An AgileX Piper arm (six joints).
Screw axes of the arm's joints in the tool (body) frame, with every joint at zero. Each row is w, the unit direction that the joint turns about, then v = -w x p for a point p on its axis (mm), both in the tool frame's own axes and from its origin. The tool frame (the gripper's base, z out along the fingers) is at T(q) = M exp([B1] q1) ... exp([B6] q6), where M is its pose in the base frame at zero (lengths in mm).
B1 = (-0.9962, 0, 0.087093, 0, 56.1, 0)
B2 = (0, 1, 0, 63.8, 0, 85)
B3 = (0, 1, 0, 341.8, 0, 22)
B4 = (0, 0, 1, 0, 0, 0)
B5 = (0, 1, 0, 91, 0, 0)
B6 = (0, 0, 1, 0, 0, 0)
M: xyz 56.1 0 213.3 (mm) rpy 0 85.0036 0 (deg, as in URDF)
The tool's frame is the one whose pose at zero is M.
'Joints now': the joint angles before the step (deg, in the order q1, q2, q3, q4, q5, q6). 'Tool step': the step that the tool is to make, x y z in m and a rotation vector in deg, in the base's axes. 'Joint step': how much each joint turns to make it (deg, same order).
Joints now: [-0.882, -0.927, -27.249, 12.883, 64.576, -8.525]
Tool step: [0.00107, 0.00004, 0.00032, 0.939, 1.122, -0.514]
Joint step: [0.003, 0.676, -0.156, -0.002, 0.393, 1.160]
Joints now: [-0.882, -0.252, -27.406, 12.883, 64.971, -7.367]
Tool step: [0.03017, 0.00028, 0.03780, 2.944, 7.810, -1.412]
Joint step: [0.005, 15.096, -8.083, 0.504, 0.228, 3.015]
